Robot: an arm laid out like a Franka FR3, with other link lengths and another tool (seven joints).
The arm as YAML. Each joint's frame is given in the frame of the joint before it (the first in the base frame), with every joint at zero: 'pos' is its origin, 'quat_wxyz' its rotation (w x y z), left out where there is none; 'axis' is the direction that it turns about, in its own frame. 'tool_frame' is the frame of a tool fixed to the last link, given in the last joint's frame.
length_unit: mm
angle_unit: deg
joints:
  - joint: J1
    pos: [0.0, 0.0, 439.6]
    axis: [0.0, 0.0, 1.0]
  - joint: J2
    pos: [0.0, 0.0, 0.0]
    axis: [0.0, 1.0, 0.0]
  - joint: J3
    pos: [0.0, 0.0, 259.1]
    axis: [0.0, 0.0, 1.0]
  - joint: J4
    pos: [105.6, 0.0, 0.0]
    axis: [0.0, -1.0, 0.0]
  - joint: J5
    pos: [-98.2, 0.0, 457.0]
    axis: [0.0, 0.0, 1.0]
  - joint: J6
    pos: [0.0, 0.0, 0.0]
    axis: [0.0, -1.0, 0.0]
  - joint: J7
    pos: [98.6, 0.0, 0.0]
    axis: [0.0, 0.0, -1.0]
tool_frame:
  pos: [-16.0, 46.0, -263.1]
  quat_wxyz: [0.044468, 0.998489, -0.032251, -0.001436]
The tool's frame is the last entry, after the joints.
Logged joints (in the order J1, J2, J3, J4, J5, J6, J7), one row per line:
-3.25, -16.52, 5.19, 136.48, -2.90, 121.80, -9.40
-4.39, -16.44, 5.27, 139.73, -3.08, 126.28, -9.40
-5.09, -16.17, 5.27, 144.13, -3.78, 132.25, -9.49
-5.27, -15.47, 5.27, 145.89, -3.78, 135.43, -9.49
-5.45, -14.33, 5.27, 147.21, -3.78, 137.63, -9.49
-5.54, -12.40, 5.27, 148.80, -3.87, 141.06, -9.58
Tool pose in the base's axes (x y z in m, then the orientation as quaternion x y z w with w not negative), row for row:
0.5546, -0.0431, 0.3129, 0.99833, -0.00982, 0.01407, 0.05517
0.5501, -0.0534, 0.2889, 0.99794, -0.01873, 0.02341, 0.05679
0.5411, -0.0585, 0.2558, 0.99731, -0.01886, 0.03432, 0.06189
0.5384, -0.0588, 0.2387, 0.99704, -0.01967, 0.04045, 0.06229
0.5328, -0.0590, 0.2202, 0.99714, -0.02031, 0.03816, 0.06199
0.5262, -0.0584, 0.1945, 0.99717, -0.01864, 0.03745, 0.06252
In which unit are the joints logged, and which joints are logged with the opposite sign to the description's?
The joints are logged in degrees. Opposite sign: J3, J4.
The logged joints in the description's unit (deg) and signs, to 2 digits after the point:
-3.25, -16.52, -5.19, -136.48, -2.90, 121.80, -9.40
-4.39, -16.44, -5.27, -139.73, -3.08, 126.28, -9.40
-5.09, -16.17, -5.27, -144.13, -3.78, 132.25, -9.49
-5.27, -15.47, -5.27, -145.89, -3.78, 135.43, -9.49
-5.45, -14.33, -5.27, -147.21, -3.78, 137.63, -9.49
-5.54, -12.40, -5.27, -148.80, -3.87, 141.06, -9.58

